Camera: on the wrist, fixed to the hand. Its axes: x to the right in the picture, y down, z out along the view.
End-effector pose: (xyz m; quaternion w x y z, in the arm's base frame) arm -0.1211 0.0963 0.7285 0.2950 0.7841 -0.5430 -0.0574
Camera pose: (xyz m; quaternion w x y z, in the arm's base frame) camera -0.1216 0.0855 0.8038 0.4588 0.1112 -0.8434 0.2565
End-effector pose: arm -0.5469 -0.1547 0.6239 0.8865 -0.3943 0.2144 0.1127
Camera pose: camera -0.5557 -0.1684 0.5496 0.4115 -0.2587 0.5884 0.6461
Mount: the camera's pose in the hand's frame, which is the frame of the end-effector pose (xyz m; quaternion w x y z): 0.0267 0.0425 -0.0572 0.6658 -0.1393 0.2078 0.7030
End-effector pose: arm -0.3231 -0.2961 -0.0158 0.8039 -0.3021 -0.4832 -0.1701
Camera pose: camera -0.2478 -0.3005 -0.0260 0.7131 -0.6175 0.0814 0.3218
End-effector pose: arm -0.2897 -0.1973 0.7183 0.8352 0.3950 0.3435 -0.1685
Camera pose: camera -0.2725 -0.1264 0.6967 0.6582 0.4231 0.1480 0.6049
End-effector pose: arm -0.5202 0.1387 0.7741 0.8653 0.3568 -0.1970 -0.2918
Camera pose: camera -0.4532 0.1746 0.7706 0.8719 0.0392 -0.1615 0.4607
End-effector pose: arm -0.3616 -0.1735 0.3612 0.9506 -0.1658 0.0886 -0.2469
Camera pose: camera -0.3342 -0.1674 0.2905 0.7650 -0.1292 0.4075 0.4818
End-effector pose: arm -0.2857 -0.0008 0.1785 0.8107 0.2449 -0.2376 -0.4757
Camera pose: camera -0.2109 0.0034 0.1652 0.9577 -0.0181 -0.0956 0.2710
